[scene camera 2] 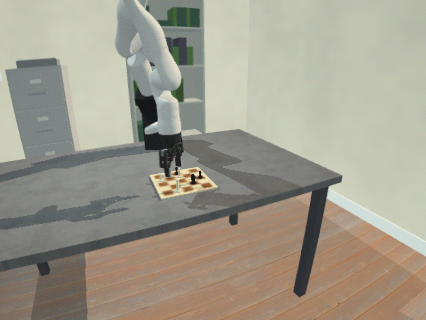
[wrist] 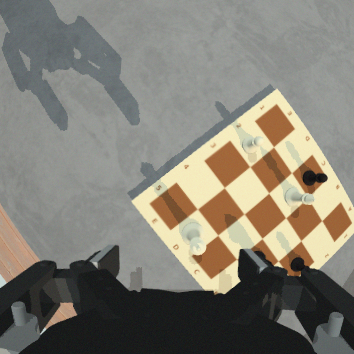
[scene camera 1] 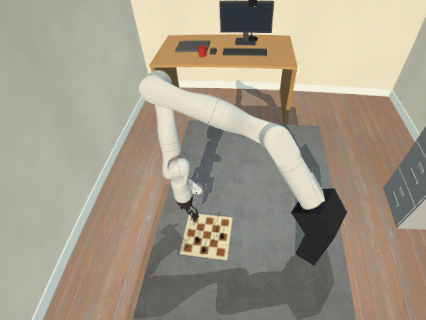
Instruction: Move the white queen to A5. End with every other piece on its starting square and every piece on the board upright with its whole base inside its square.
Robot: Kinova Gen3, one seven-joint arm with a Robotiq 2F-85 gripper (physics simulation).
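Pixels of known places: gripper, between the fingertips: [scene camera 2: 173,171] [wrist: 178,260] [scene camera 1: 188,214]; arm's base, origin of its link: [scene camera 2: 149,89] [scene camera 1: 312,200].
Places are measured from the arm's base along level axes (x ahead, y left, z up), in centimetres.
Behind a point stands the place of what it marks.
Note:
The tall white piece that looks like the white queen [scene camera 2: 177,185] @(y -9.9, x 48.7, z -30.3 cm) [wrist: 192,232] @(y -10.2, x 48.1, z -31.1 cm) stands upright on D5 of the chessboard [scene camera 1: 231,229] @(y -6.9, x 30.1, z -32.7 cm) [scene camera 2: 155,185] @(y -15.0, x 39.1, z -32.9 cm) [wrist: 142,204] @(y -16.0, x 49.7, z -32.8 cm). My gripper [scene camera 1: 194,217] @(y -11.3, x 49.4, z -24.1 cm) [scene camera 2: 173,170] @(y -11.3, x 49.4, z -24.1 cm) [wrist: 178,260] @(y -11.3, x 49.4, z -24.1 cm) is open and empty, above the board near its E5–D5 side. In the wrist view the queen is just ahead of the line between the fingertips, nearer the middle than either finger. The square A5 [scene camera 1: 188,248] @(y 1.9, x 50.1, z -32.8 cm) is brown and bare in scene camera 1; the gripper hides it in the wrist view.
White pieces stand on E2 [wrist: 251,145] @(y -11.5, x 37.1, z -31.4 cm) and C2 [wrist: 294,196] @(y -3.9, x 37.7, z -31.4 cm). Black pieces stand on C1 [wrist: 309,177] @(y -3.6, x 34.6, z -31.8 cm), A3 [wrist: 297,263] @(y 2.7, x 42.9, z -32.0 cm) and B4 [scene camera 2: 193,178] @(y -1.8, x 46.2, z -30.6 cm); the right finger partly hides the B4 piece in the wrist view. The board lies on a grey table [scene camera 2: 100,200] @(y -36.2, x 38.5, z -33.4 cm).

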